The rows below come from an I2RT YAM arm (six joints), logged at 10 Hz.
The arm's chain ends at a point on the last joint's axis. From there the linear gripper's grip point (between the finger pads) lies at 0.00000 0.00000 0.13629 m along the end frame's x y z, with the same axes.
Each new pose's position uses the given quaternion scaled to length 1; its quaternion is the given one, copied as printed.
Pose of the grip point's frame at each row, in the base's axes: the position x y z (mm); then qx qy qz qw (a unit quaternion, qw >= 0):
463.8, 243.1, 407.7, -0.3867, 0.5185, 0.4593, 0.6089
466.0, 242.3, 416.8, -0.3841, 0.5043, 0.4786, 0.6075
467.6, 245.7, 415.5, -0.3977, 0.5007, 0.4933, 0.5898
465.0, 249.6, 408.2, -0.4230, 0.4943, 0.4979, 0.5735
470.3, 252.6, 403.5, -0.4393, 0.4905, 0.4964, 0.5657
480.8, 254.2, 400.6, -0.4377, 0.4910, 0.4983, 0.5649
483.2, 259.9, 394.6, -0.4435, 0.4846, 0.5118, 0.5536
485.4, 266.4, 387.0, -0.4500, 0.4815, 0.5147, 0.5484
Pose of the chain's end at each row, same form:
426.2, 114.0, 385.4, -0.3867, 0.5185, 0.4593, 0.6089
432.6, 112.9, 390.1, -0.3841, 0.5043, 0.4786, 0.6075
440.6, 114.4, 390.7, -0.3977, 0.5007, 0.4933, 0.5898
445.1, 116.4, 387.3, -0.4230, 0.4943, 0.4979, 0.5735
454.1, 118.5, 385.4, -0.4393, 0.4905, 0.4964, 0.5657
464.6, 120.1, 382.2, -0.4377, 0.4910, 0.4983, 0.5649
471.9, 125.4, 375.9, -0.4435, 0.4846, 0.5118, 0.5536
476.6, 131.6, 369.1, -0.4500, 0.4815, 0.5147, 0.5484

